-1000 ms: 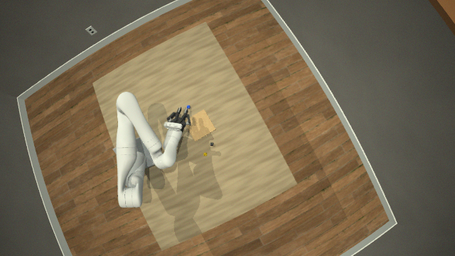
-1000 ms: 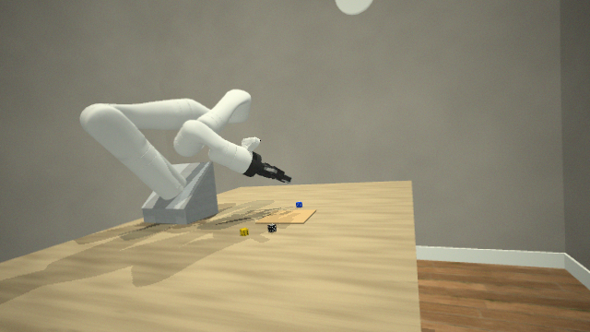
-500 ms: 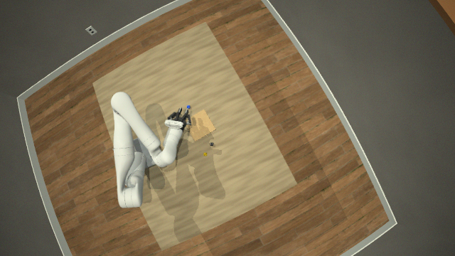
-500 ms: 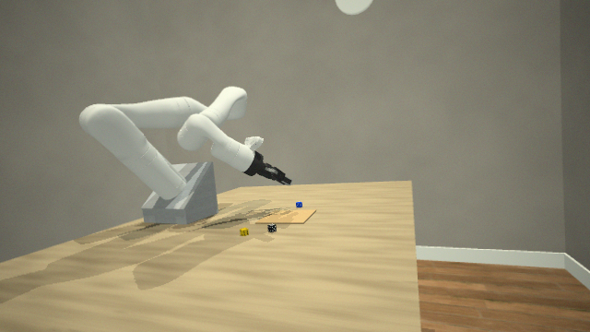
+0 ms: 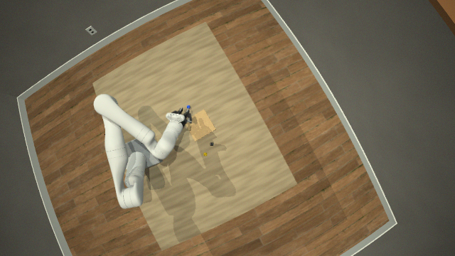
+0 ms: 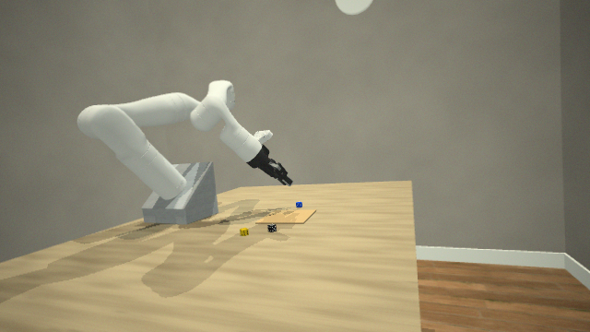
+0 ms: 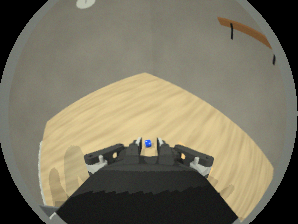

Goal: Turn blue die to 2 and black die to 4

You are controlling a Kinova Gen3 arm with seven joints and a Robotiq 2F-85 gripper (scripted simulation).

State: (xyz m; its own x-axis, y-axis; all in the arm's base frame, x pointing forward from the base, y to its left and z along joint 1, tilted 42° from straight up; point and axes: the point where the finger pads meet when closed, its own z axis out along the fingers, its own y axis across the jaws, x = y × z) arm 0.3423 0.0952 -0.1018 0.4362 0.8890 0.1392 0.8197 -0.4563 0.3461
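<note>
Right now my hand is 9 cm above the blue die, 4 cm to the right of it and 2 cm short of it. The rest, counted from my hand: black die 22 cm to the right, 9 cm below, 6 cm ahead; then tan mat 10 cm below, 9 cm to the right, 4 cm ahead; then yellow die 25 cm to the right, 9 cm below, 1 cm ahead.
</note>
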